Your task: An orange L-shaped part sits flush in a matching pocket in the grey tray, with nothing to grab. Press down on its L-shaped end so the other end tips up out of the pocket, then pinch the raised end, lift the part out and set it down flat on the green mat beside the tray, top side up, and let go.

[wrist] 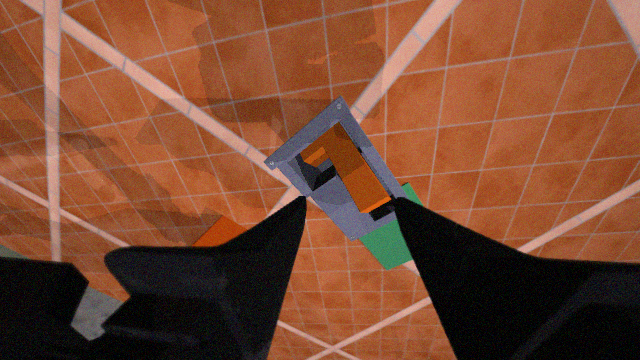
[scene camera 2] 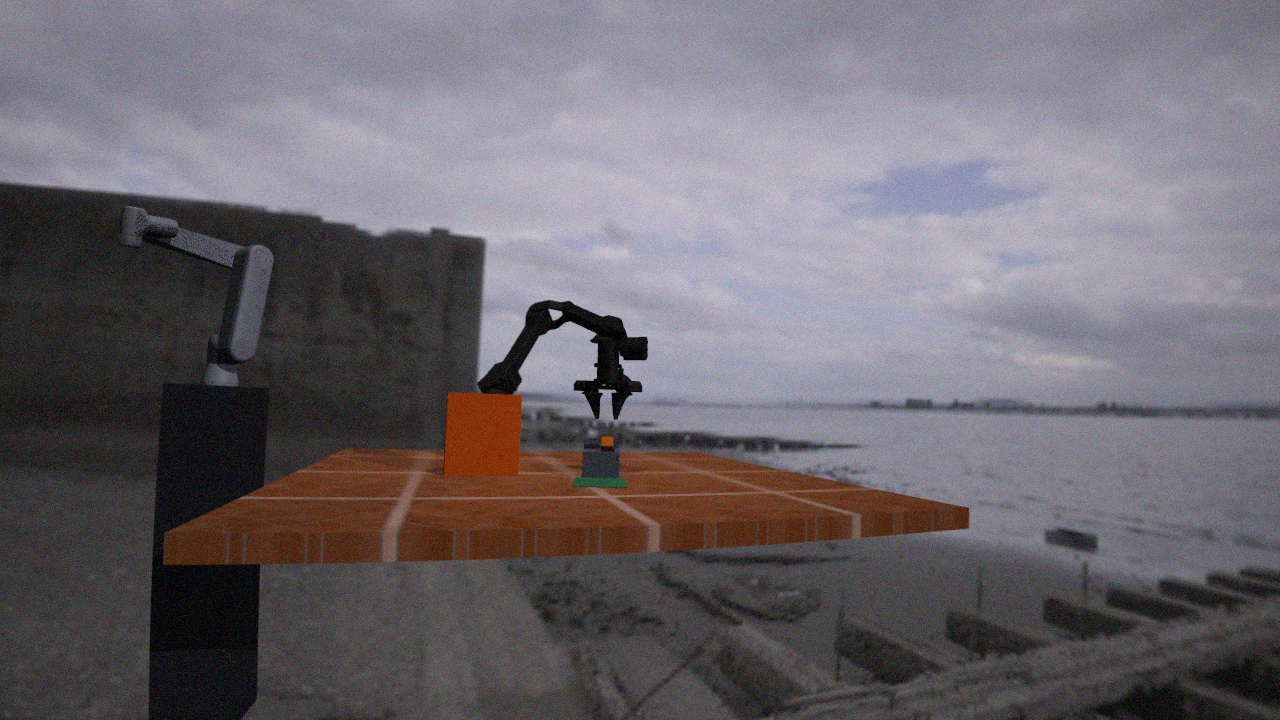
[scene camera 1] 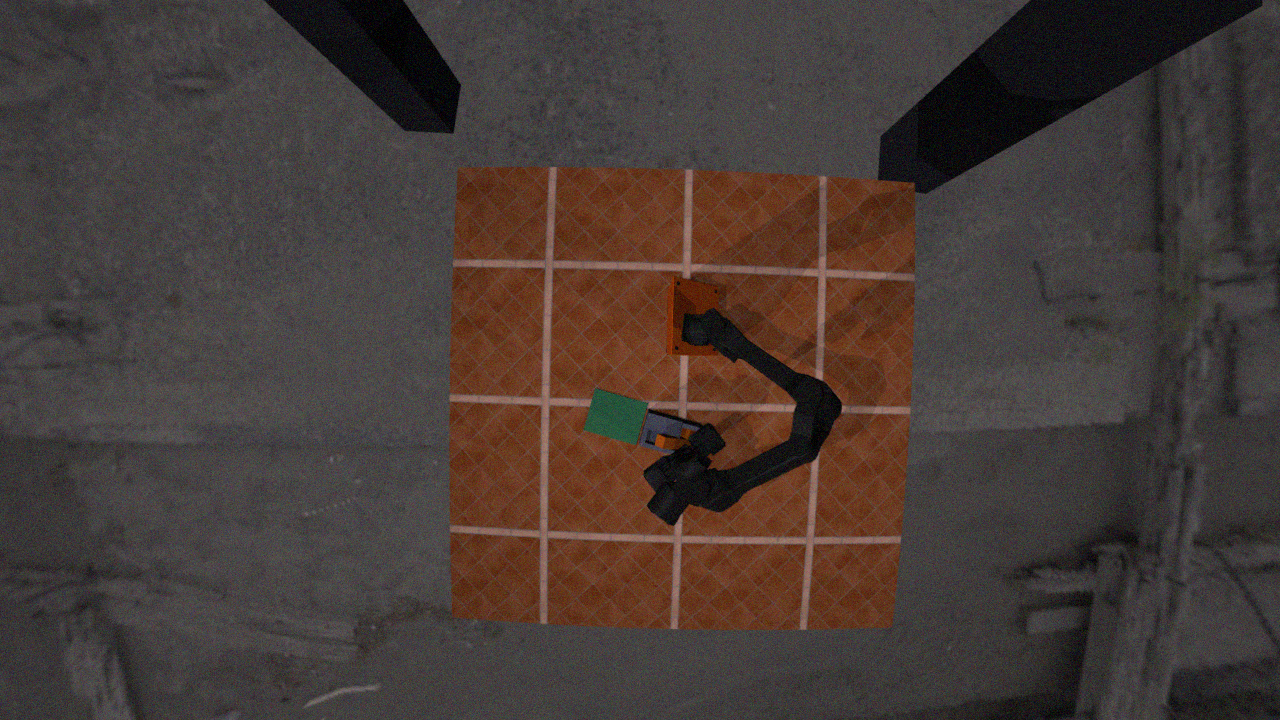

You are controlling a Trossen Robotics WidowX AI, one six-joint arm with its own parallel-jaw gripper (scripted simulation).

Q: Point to a green mat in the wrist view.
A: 386, 243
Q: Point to an orange L-shaped part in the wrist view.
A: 367, 192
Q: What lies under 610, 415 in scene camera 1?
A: A green mat.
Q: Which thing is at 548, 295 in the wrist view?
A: The gripper.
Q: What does the gripper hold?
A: Nothing.
